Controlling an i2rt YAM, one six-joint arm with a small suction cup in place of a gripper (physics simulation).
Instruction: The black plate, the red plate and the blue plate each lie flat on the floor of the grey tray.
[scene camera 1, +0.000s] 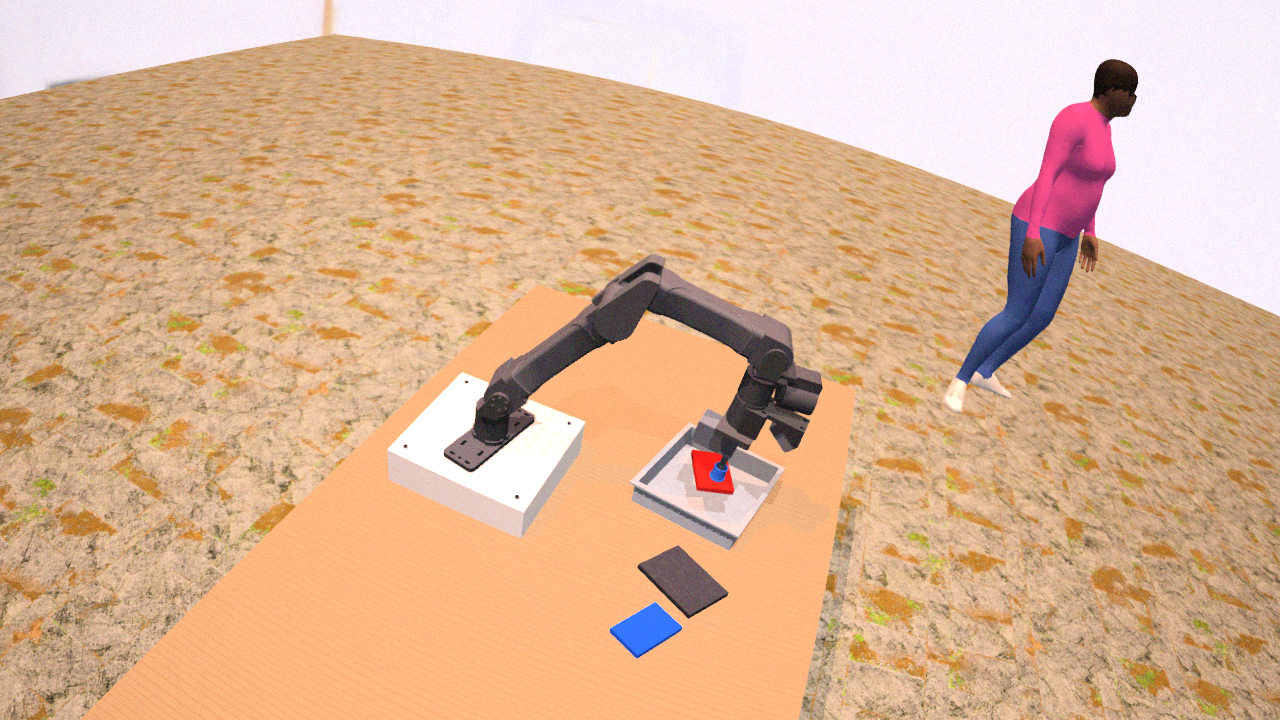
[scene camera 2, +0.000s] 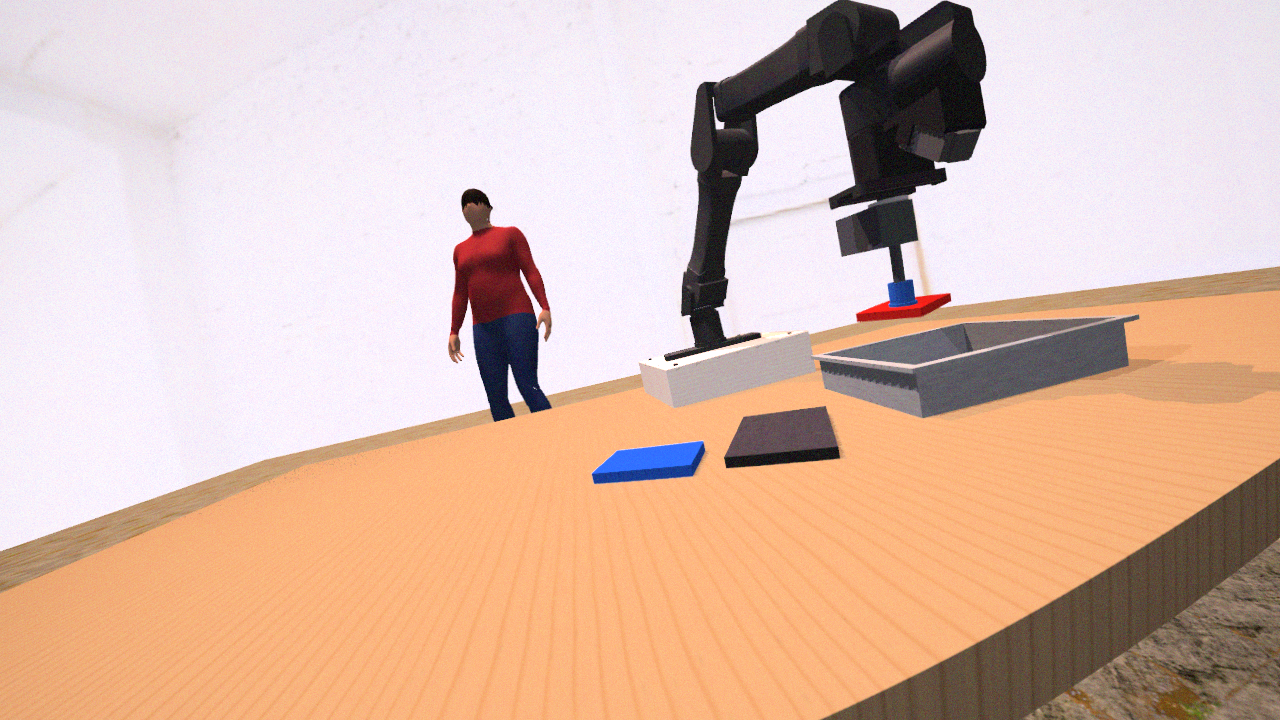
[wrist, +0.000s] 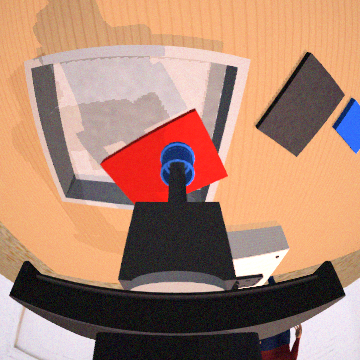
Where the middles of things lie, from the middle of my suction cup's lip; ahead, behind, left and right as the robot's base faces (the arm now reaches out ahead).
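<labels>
The black plate (scene camera 2: 804, 435) is 110 mm below my suction cup, 40 mm ahead of it and 180 mm to the right of it. The blue plate (scene camera 2: 680, 460) is 110 mm below my suction cup too, 310 mm to the right of it and 40 mm ahead of it. Then I consider the grey tray (scene camera 2: 923, 374), which is 90 mm below my suction cup, 60 mm to the left of it and 20 mm behind it. The red plate (scene camera 2: 926, 304) is 10 mm below my suction cup, 10 mm to the left of it and 10 mm behind it.
</labels>
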